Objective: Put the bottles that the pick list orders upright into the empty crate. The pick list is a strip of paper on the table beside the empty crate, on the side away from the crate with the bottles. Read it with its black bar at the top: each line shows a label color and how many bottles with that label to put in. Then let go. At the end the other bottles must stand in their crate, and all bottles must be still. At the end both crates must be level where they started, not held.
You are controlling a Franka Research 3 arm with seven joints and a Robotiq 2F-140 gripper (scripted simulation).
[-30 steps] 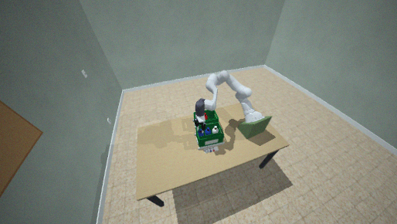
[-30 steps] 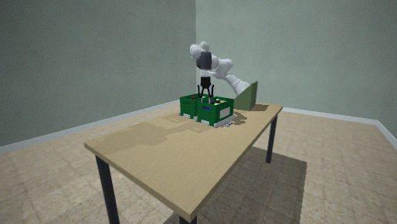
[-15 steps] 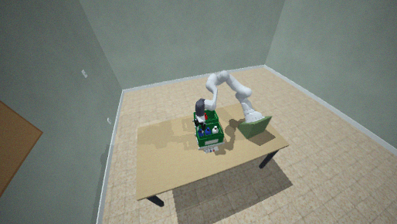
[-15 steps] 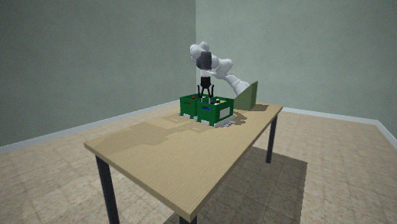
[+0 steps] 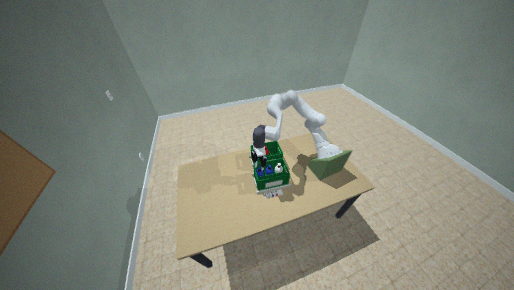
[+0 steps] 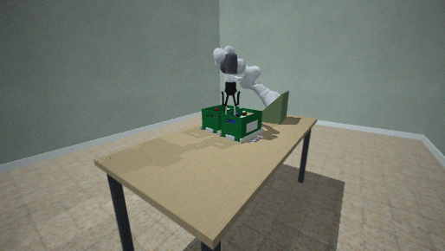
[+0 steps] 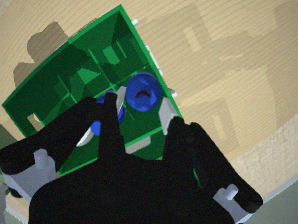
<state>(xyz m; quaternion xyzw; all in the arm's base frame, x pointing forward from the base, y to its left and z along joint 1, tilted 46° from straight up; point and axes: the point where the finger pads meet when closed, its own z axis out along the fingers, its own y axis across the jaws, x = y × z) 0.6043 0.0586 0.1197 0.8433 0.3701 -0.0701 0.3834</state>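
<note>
My gripper is now 24 cm to the left of the red-labelled bottle, 12 cm past it and 11 cm above it. From my hand the other things lie so: blue-capped bottle (11 cm below, 9 cm behind); white-capped bottle (18 cm behind, 11 cm below); green-capped bottle (15 cm to the right, 11 cm below, 4 cm behind).
</note>
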